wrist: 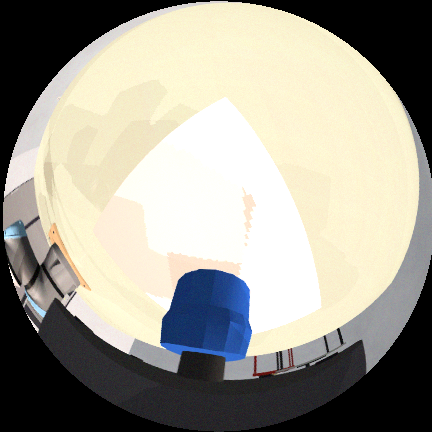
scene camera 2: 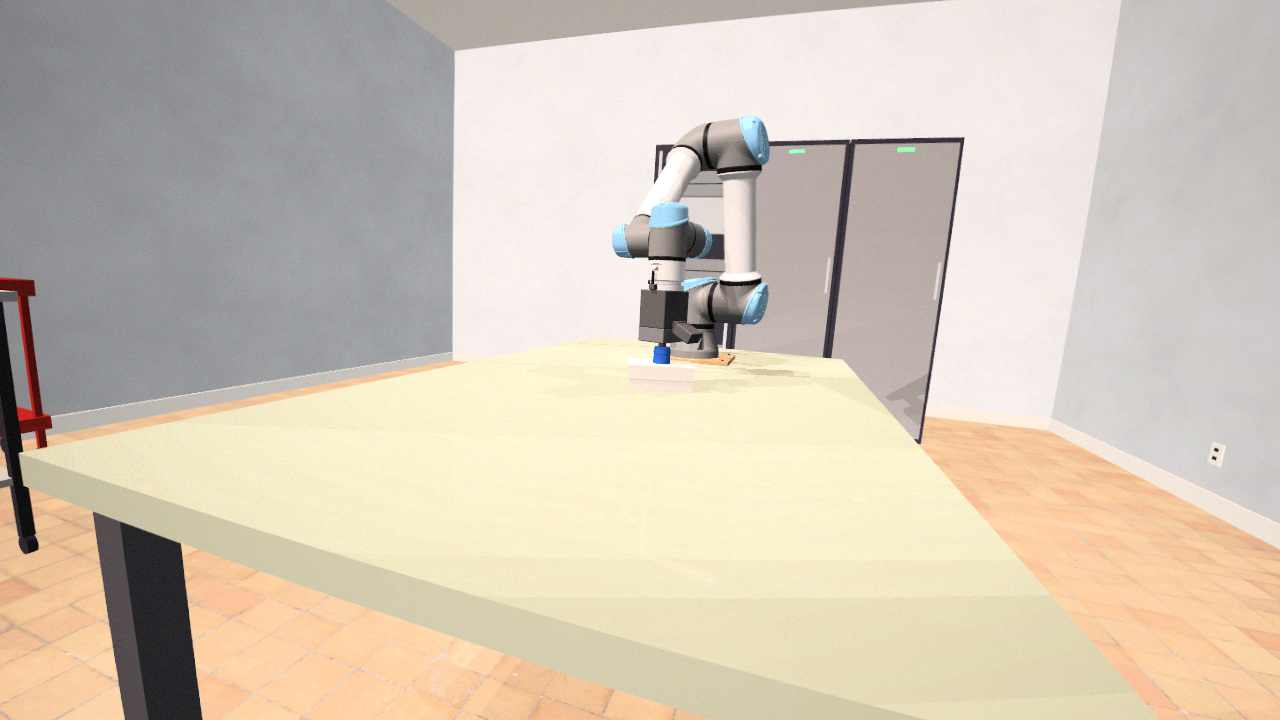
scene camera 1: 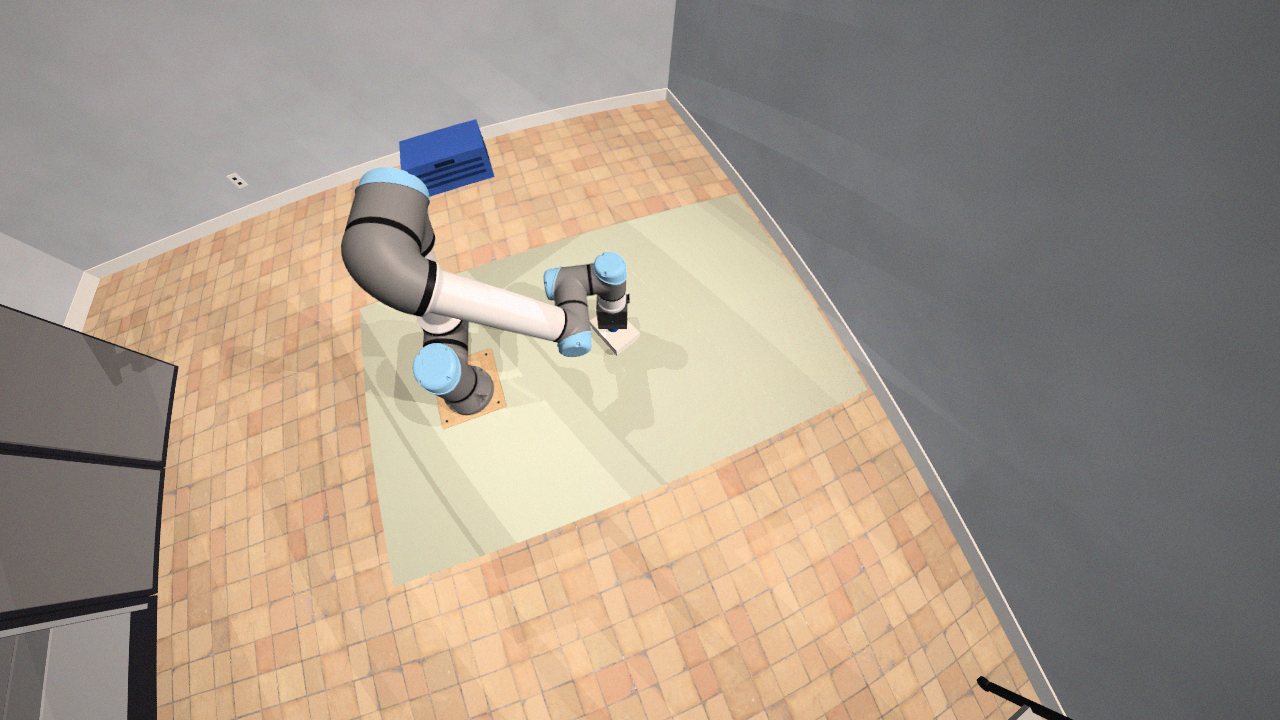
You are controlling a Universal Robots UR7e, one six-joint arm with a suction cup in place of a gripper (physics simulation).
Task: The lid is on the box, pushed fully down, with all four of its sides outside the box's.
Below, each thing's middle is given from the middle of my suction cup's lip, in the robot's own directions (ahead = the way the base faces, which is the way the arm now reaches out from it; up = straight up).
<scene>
I see the pale lid (scene camera 2: 637, 368) 3 cm below my suction cup.
</scene>
